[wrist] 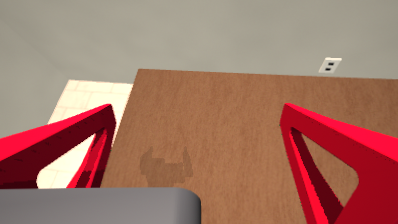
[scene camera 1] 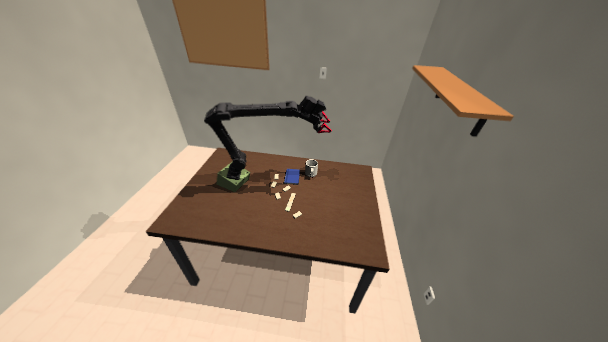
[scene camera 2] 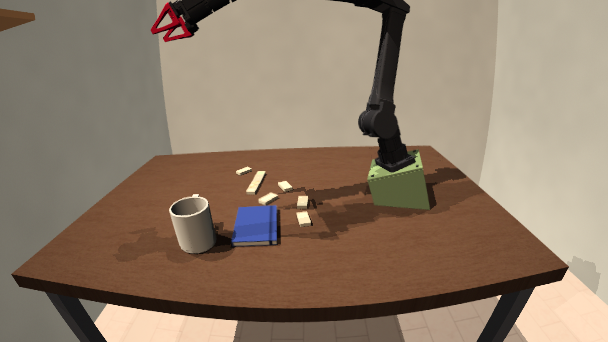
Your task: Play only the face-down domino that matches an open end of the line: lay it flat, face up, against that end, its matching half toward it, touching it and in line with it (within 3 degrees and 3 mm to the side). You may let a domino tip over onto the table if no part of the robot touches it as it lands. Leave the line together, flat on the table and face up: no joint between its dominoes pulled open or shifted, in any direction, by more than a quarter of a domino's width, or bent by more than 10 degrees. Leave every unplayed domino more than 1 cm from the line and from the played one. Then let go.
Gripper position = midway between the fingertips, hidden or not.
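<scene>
Blue book (scene camera 2: 255, 226), grey mug (scene camera 2: 196, 233). Gripper (wrist: 198, 113). Blue book out of frame in the wrist view. Grey mug out of frame in the wrist view.
</scene>
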